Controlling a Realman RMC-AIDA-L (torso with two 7-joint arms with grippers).
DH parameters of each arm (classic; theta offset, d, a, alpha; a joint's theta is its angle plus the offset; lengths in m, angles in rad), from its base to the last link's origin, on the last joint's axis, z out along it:
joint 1: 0 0.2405 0 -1.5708
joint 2: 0 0 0 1.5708
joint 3: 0 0.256 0 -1.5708
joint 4: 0 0 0 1.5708
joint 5: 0 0.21 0 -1.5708
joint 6: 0 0 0 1.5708
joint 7: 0 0.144 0 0
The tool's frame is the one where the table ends.
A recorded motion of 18 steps. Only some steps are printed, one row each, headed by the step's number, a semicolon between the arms.
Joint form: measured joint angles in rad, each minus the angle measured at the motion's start. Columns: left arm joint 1, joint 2, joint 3, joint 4, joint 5, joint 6, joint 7; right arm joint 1, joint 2, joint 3, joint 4, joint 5, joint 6, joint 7.
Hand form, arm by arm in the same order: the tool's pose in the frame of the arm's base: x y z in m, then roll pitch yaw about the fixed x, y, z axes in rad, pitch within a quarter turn. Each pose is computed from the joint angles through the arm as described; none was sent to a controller.
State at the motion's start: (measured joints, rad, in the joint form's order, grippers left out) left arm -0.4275 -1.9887 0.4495 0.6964 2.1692 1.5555 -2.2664; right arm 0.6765 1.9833 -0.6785 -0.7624 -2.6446 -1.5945 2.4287
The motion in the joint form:
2: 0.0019 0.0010 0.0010 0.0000 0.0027 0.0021 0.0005; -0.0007 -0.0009 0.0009 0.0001 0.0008 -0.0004 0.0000
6: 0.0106 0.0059 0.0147 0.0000 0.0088 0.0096 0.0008; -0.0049 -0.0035 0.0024 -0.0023 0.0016 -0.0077 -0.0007
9: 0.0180 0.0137 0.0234 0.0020 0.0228 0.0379 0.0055; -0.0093 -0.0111 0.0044 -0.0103 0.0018 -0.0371 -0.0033
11: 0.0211 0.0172 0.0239 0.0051 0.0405 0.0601 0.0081; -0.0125 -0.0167 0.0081 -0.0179 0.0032 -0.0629 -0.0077
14: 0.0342 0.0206 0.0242 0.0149 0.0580 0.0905 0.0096; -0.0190 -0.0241 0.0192 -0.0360 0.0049 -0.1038 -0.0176
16: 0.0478 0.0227 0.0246 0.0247 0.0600 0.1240 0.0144; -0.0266 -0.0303 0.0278 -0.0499 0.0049 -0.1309 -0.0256
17: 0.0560 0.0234 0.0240 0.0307 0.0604 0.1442 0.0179; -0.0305 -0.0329 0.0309 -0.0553 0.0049 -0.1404 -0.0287
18: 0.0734 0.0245 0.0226 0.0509 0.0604 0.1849 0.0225; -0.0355 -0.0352 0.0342 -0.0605 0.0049 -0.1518 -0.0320
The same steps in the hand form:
2: -0.3400 0.3066 0.0630 2.9613 -0.5678 1.5445; 0.2978 0.3485 0.0404 -2.9262 0.0538 -1.3039
6: -0.3425 0.3027 0.0628 2.9717 -0.5488 1.5395; 0.2989 0.3470 0.0419 -2.9282 0.0523 -1.3075
9: -0.3438 0.2970 0.0636 2.9779 -0.5175 1.5249; 0.2993 0.3439 0.0463 -2.9365 0.0392 -1.3096
11: -0.3445 0.2928 0.0639 2.9823 -0.4927 1.5159; 0.2990 0.3415 0.0499 -2.9460 0.0295 -1.3089
14: -0.3470 0.2850 0.0653 2.9851 -0.4659 1.5128; 0.2986 0.3378 0.0565 -2.9599 0.0204 -1.3046
16: -0.3476 0.2779 0.0671 2.9753 -0.4490 1.5082; 0.2996 0.3345 0.0619 -2.9663 0.0160 -1.3030
17: -0.3478 0.2737 0.0682 2.9683 -0.4401 1.5054; 0.3004 0.3331 0.0641 -2.9677 0.0149 -1.3031
18: -0.3481 0.2655 0.0718 2.9593 -0.4260 1.4971; 0.3013 0.3311 0.0661 -2.9710 0.0124 -1.3046

